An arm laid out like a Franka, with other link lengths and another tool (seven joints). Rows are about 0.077 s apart.
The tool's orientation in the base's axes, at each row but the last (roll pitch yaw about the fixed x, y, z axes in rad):
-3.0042, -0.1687, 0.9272
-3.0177, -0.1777, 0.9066
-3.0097, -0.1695, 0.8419
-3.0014, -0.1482, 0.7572
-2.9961, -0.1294, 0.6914
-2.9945, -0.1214, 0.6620
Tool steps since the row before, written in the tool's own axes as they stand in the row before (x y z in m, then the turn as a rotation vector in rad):
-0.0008, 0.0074, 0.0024, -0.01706, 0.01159, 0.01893
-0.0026, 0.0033, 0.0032, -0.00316, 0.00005, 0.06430
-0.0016, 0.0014, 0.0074, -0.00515, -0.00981, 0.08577
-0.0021, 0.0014, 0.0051, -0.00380, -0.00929, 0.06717
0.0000, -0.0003, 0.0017, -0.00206, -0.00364, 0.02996
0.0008, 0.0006, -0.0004, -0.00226, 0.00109, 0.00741
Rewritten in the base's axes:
0.0055, -0.0044, -0.0035, -0.00093, -0.01606, -0.02291
0.0011, -0.0033, -0.0040, -0.00118, 0.01130, -0.06337
0.0001, -0.0005, -0.0077, -0.00964, 0.02074, -0.08340
-0.0005, -0.0014, -0.0055, -0.00850, 0.01754, -0.06506
-0.0002, 0.0006, -0.0016, -0.00375, 0.00721, -0.02914
0.0010, 0.0000, 0.0004, -0.00106, -0.00082, -0.00771

